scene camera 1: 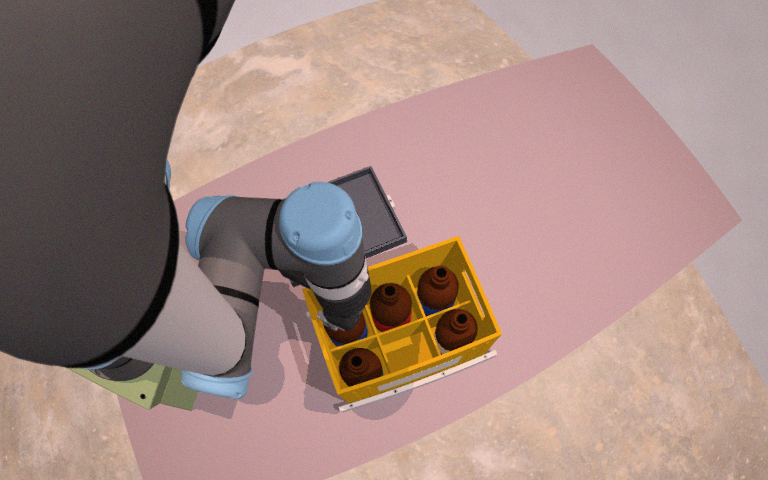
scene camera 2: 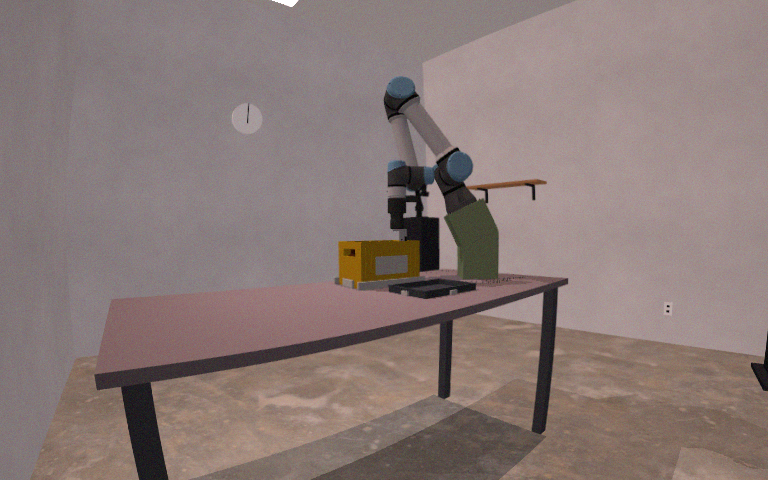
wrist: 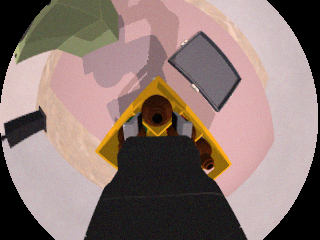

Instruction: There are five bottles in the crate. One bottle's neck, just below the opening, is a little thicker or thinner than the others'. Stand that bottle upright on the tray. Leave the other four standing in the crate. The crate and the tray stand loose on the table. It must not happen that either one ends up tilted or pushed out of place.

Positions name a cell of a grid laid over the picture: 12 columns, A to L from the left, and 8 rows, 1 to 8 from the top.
Labels:
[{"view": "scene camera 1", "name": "my gripper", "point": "F6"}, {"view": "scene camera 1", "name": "dark tray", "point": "F4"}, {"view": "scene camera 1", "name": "crate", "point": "G6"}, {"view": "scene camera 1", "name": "bottle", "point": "G6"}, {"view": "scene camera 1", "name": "bottle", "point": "H6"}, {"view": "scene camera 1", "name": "bottle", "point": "G5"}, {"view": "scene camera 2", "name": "crate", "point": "F5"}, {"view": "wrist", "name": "my gripper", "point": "F4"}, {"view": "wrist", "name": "dark tray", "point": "H3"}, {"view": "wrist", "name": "crate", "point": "E6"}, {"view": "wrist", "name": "bottle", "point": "F4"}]

